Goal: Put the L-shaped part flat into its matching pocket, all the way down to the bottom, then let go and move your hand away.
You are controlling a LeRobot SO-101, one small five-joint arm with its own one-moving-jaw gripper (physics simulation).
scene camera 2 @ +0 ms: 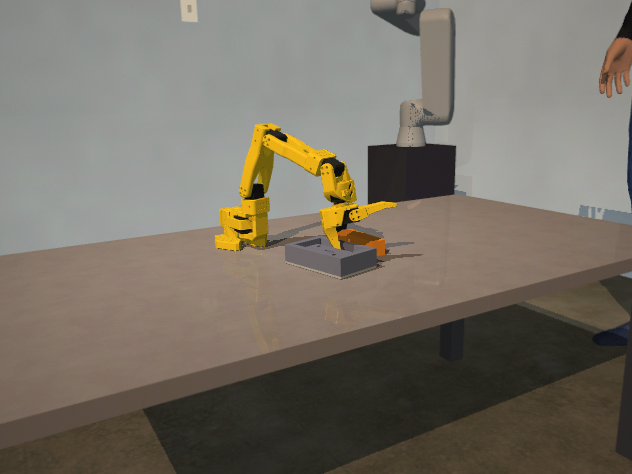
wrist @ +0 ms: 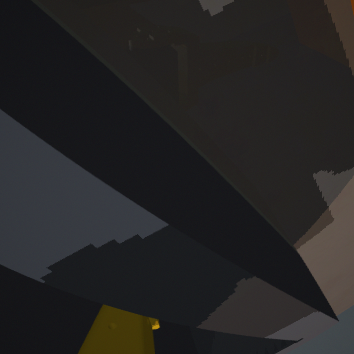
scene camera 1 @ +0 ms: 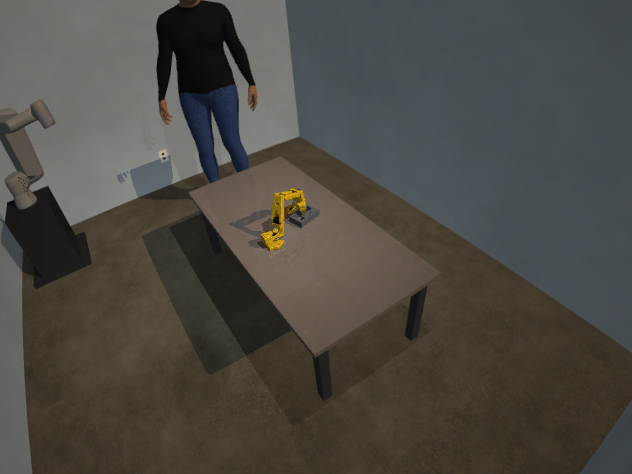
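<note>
The grey pocket block (scene camera 1: 305, 220) (scene camera 2: 311, 259) lies on the table, and its near rim crosses the wrist view (wrist: 75, 190). My gripper (scene camera 2: 367, 226) is fully open. Its fixed jaw points down with the tip inside the block's recess, near the far side. Its moving jaw is swung out, well above the table. In the wrist view the yellow jaw shows low down, partly behind the rim. A grey surface with small dark holes shows inside the recess in scene camera 2. I cannot tell whether it is the L-shaped part or the pocket floor. Nothing is between the jaws.
An orange open container (scene camera 2: 379, 246) stands close behind the block, under my moving jaw. My arm's yellow base (scene camera 1: 273, 240) (scene camera 2: 255, 224) stands on the table (scene camera 1: 326, 306) (scene camera 2: 153, 316). A person (scene camera 1: 201, 56) stands beyond the table, and a larger grey arm (scene camera 1: 22, 147) (scene camera 2: 437, 61) stands on a dark pedestal.
</note>
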